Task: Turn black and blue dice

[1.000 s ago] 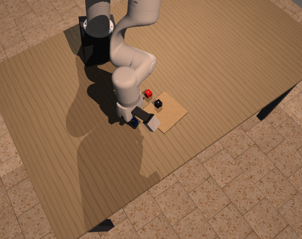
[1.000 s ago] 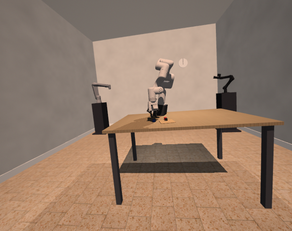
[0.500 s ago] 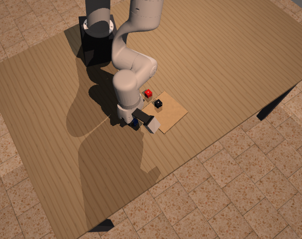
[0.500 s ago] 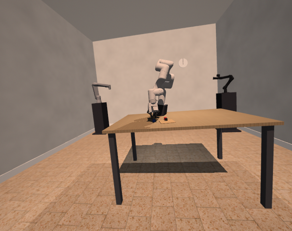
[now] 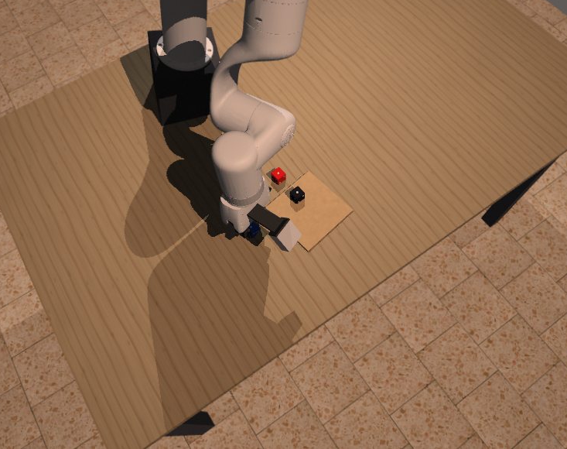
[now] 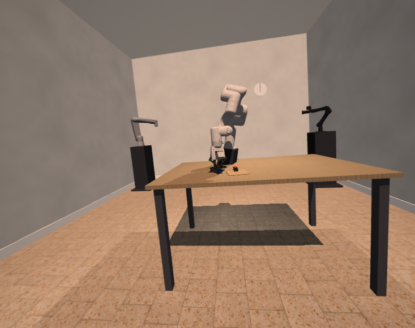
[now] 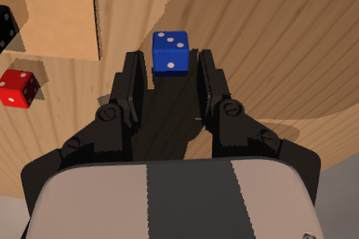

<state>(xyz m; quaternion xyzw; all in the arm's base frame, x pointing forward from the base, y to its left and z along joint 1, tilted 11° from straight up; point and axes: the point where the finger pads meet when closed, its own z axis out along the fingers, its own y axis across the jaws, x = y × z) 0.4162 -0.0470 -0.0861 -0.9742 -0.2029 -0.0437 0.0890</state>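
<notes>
Right now the blue die is 4 cm below my hand. Round my hand: tan mat 13 cm to the left, 5 cm below, 2 cm ahead; red die 11 cm to the left, 9 cm behind, 4 cm below; black die 12 cm to the left, 3 cm below, 2 cm behind.
</notes>
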